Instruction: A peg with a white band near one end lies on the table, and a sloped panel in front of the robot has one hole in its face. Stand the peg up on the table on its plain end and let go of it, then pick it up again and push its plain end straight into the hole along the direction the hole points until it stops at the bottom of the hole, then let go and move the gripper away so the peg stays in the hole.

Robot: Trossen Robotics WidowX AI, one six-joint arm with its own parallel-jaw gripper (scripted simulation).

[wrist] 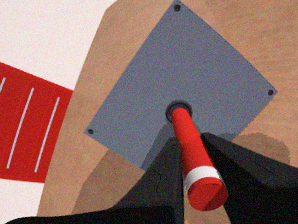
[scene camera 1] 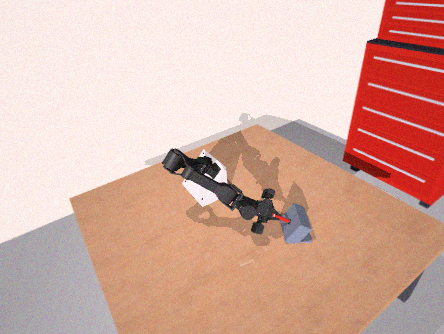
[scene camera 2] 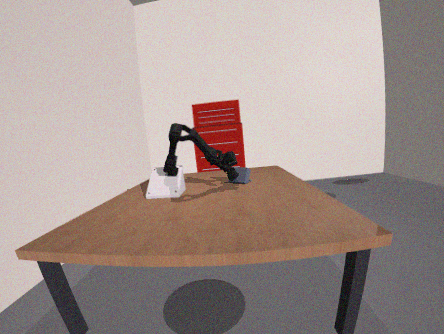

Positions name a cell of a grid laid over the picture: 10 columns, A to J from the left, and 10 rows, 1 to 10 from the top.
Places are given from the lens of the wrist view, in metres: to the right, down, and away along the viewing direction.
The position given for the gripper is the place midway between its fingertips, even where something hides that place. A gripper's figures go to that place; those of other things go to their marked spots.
gripper (wrist: G7): 0.02, 0.02, 0.09
peg (wrist: G9): 0.02, 0.03, 0.06
panel (wrist: G3): 0.03, -0.04, 0.12
The marked spots on the peg and the panel are 0.10 m apart.
